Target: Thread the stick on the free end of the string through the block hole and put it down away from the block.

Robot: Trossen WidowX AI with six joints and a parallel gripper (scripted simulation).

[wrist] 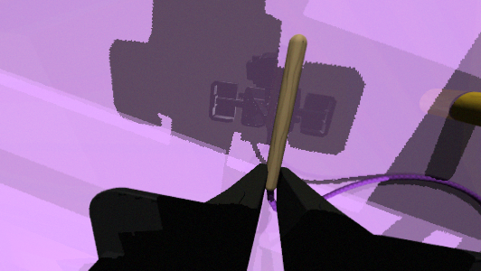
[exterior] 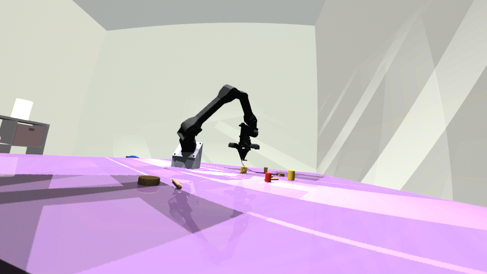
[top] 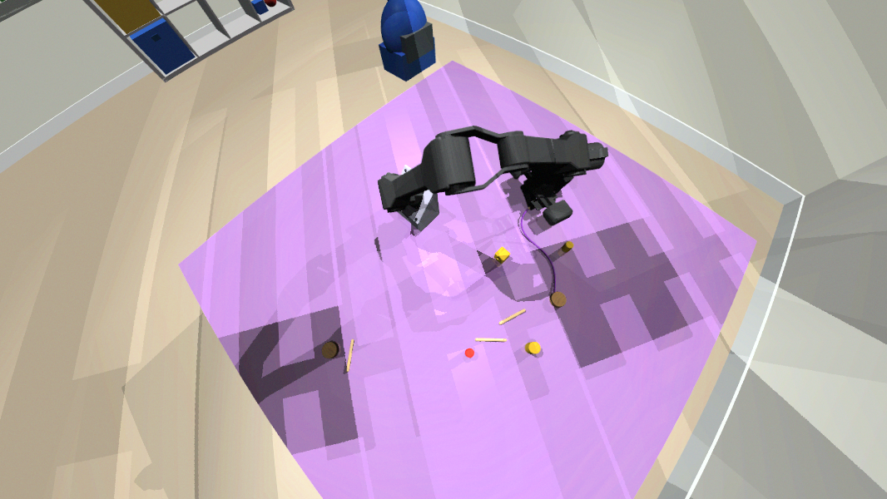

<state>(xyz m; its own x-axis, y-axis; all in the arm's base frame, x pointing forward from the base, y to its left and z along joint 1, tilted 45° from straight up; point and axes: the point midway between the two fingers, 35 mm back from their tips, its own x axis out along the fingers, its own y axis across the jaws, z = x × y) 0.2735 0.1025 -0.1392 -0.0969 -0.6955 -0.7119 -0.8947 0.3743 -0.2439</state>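
Right now the thin stick is 1 cm ahead of my gripper tip and 1 cm to the left of it. Round my gripper tip: yellow wooden block (1 cm ahead, 15 cm to the right, 4 cm below); then red piece (8 cm ahead, 40 cm to the right, 5 cm below).
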